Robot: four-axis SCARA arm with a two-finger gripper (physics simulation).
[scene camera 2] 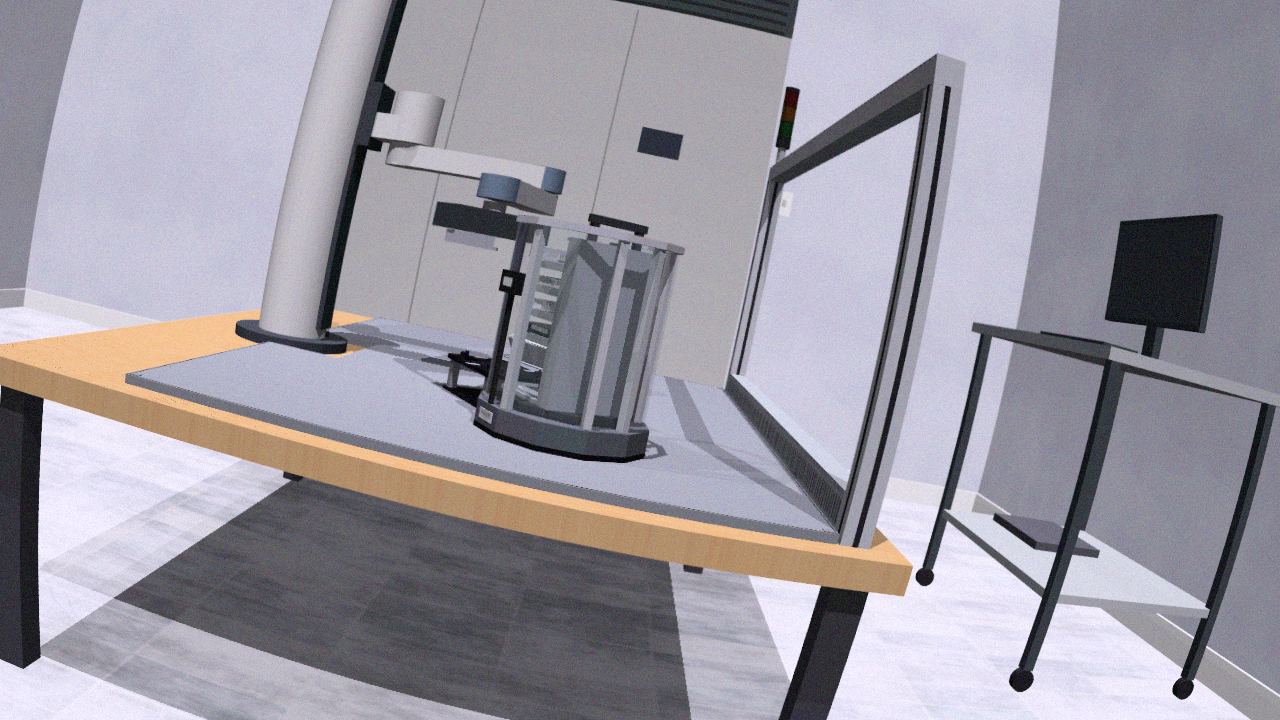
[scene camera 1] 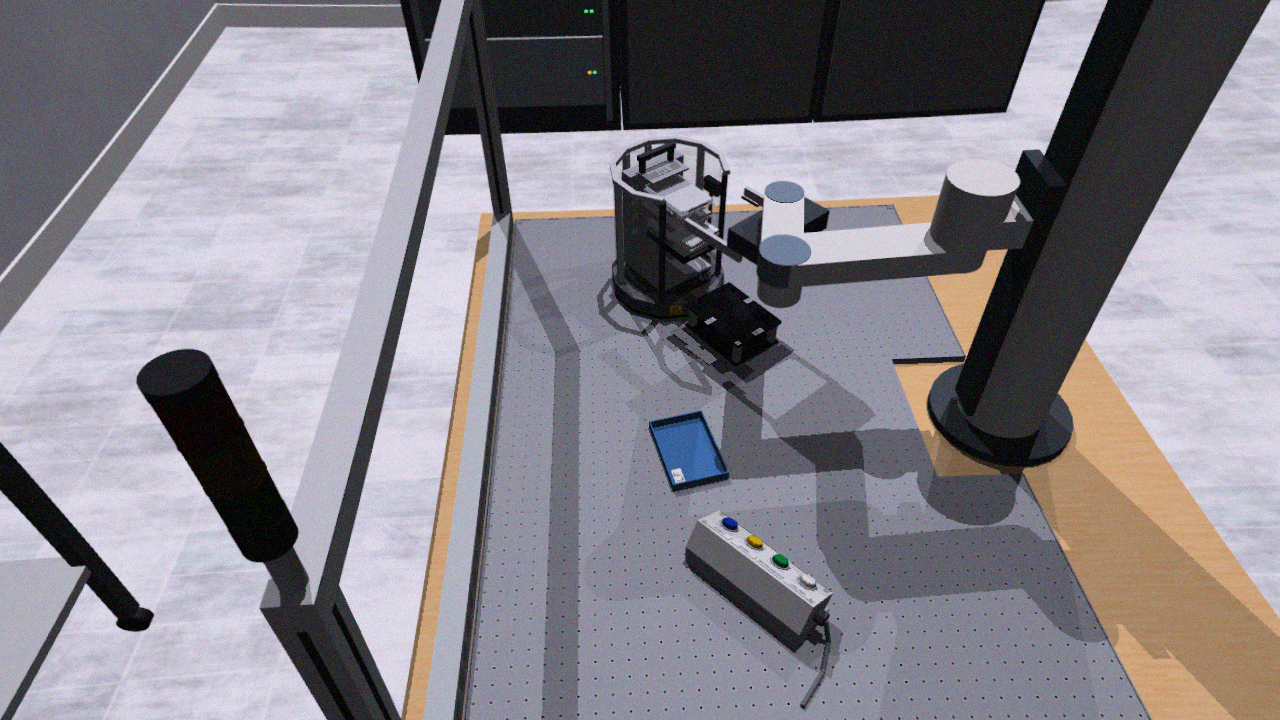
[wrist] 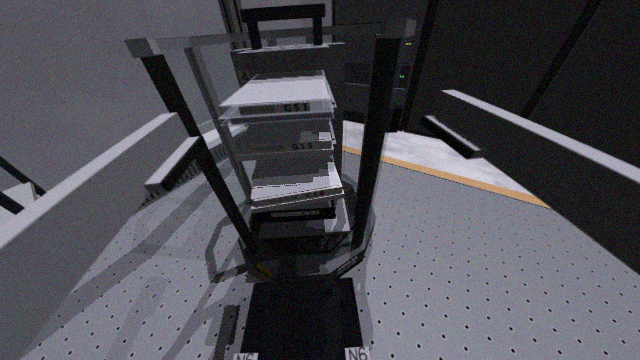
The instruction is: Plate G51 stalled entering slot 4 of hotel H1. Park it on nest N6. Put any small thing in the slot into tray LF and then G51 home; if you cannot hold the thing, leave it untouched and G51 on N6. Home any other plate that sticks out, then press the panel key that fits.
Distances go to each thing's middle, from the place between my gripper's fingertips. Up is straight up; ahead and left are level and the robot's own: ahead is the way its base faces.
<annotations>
I see the clear well plate [scene camera 1: 683,198] 7 cm ahead of my hand and 5 cm to the right of it. Round my hand: round plate rack [scene camera 2: 584,311] 9 cm ahead, 8 cm to the right, 9 cm below; then blue tray [scene camera 1: 685,441] 9 cm ahead, 42 cm to the left, 25 cm below.
</annotations>
